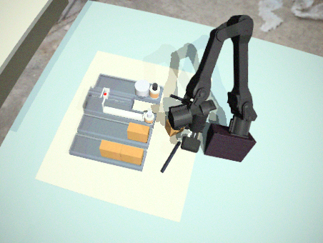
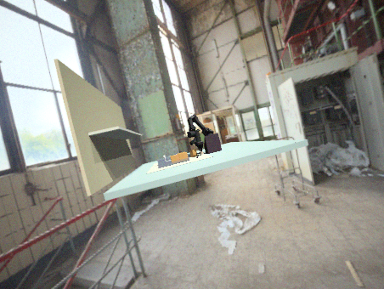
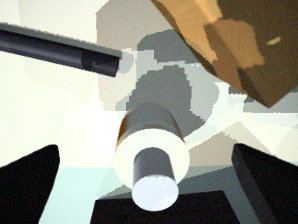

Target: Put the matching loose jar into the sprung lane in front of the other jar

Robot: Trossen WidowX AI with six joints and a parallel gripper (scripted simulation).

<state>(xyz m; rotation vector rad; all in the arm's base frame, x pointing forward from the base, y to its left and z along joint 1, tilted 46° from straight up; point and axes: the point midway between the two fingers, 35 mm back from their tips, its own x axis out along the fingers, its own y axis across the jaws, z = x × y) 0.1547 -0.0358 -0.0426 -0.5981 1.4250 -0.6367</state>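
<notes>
Right now the pale plate is 28 cm ahead of my gripper tip, 7 cm to the right of it and 1 cm above it. From my gripper tip the other things lie so: lane 32 cm ahead, 7 cm to the right, 2 cm below.
</notes>
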